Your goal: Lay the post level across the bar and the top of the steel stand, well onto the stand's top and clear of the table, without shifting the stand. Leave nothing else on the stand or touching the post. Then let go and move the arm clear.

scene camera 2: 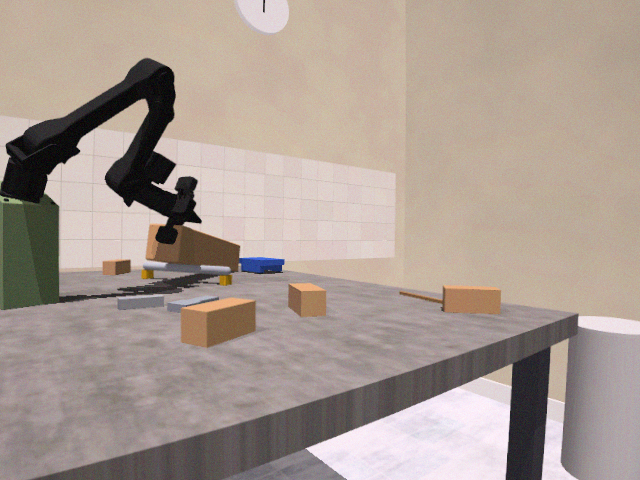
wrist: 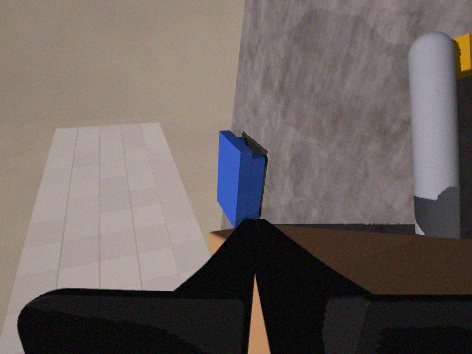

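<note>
The post, a long orange-brown block [scene camera 2: 206,248] [wrist: 380,255], lies across the pale grey rounded bar [scene camera 2: 214,269] [wrist: 434,115]. In the scene view it looks tilted, its near left end raised and its far right end lower, near table level. Whether that end touches anything is hidden. My gripper [scene camera 2: 198,220] [wrist: 253,229] is shut and empty, its tips just above the post's upper side; contact cannot be told. In the wrist view the post runs beneath the fingers, which hide part of it. I cannot make out the steel stand in either view.
Yellow feet [scene camera 2: 225,279] [wrist: 465,55] carry the bar. A blue object [scene camera 2: 262,265] [wrist: 235,175] is beyond the post. Flat grey pieces [scene camera 2: 140,302] [scene camera 2: 192,303] and wooden blocks [scene camera 2: 219,321] [scene camera 2: 307,299] lie nearer the camera. Another block [scene camera 2: 471,299] and a thin stick [scene camera 2: 421,297] are at right.
</note>
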